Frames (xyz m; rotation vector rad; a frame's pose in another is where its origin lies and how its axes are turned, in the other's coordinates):
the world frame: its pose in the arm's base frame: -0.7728 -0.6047 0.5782 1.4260 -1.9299 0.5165
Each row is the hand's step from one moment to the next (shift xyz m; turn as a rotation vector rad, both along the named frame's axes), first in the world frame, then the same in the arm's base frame.
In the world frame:
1: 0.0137 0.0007 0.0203 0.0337 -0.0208 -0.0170
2: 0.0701 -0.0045 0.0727 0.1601 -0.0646 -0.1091
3: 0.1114 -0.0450 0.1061 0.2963 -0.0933 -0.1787
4: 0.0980 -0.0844 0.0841 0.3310 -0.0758 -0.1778
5: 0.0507 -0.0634 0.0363 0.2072 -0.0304 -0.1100
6: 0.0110 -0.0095 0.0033 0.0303 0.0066 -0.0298
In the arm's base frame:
1: -0.0088 -0.0225 -0.0042 0.0185 -0.0183 0.0344
2: -0.0285 -0.0970 -0.0007 0.0637 -0.0570 0.1855
3: -0.0069 -0.1601 0.0026 0.0866 -0.1123 0.3291
4: 0.0388 -0.1492 0.0054 0.0638 -0.1307 0.3546
5: 0.0407 -0.0788 0.0063 0.0235 -0.0772 0.2224
6: 0.0061 -0.0127 0.0049 -0.0031 0.0014 0.0429

